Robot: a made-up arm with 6 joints.
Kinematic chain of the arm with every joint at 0, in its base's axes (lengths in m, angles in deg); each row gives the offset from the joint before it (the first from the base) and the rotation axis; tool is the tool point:
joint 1: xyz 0 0 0.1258 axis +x
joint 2: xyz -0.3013 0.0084 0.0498 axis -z
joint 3: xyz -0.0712 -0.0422 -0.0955 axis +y
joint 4: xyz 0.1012 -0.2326 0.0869 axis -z
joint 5: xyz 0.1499 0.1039 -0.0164 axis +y
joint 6: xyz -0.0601 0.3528 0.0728 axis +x
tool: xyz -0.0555 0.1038 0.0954
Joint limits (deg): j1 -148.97..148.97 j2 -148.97..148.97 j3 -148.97..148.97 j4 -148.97..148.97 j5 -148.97..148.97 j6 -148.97..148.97
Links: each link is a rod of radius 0.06 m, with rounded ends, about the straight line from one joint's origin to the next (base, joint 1, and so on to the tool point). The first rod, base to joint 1, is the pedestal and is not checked.
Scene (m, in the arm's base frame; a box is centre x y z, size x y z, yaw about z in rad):
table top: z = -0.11
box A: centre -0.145 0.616 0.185 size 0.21 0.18 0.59 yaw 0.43
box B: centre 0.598 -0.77 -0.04 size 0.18 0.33 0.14 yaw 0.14
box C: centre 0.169 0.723 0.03 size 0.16 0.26 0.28 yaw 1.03
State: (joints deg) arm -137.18 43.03 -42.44 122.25 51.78 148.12
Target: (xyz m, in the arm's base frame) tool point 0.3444 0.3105 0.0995
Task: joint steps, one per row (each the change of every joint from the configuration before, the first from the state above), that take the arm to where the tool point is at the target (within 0.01 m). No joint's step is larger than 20 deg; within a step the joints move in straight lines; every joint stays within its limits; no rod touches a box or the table.
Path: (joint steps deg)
1: 15.62 -18.61 12.63 5.34 -14.65 0.17
2: 15.62 -18.61 12.62 5.35 -14.65 0.17
3: 15.62 -18.61 12.63 5.34 -14.65 0.17
4: 15.61 -18.60 12.62 5.35 -14.65 0.17
5: 15.62 -18.61 12.63 5.34 -14.65 0.17
6: -13.13 1.57 -5.67 -6.24 18.14 -5.76
7: -13.13 1.58 -5.66 -6.24 18.15 -5.77
8: -13.13 1.57 -5.67 -6.23 18.14 -5.76
9: -13.13 1.58 -5.67 -6.24 18.14 -5.76
10: -13.13 1.57 -5.67 -6.24 18.15 -5.77
11: -13.13 1.58 -5.66 -6.24 18.14 -5.76
12: -10.02 -1.89 11.75 -8.82 -11.54 -17.41

